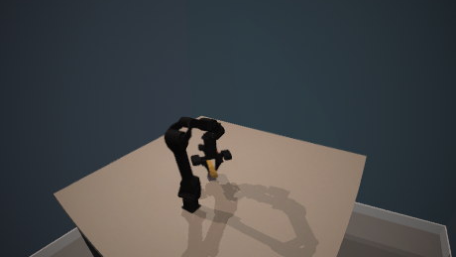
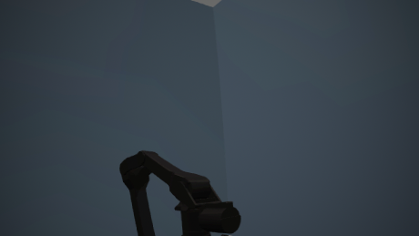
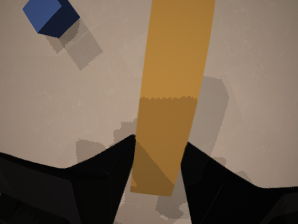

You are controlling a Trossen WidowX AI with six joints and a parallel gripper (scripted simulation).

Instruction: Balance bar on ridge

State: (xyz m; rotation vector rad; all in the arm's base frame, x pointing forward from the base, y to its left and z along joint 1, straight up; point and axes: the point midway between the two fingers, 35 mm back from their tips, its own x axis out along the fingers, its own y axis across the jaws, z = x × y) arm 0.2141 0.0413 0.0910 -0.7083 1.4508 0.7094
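My gripper tip is 20 mm short of the orange bar and 20 mm to the right of it. From my gripper tip the other things lie so: small red cube (200 mm ahead, 140 mm to the left, 40 mm below); small blue cube (30 mm behind, 150 mm to the left, 40 mm below).
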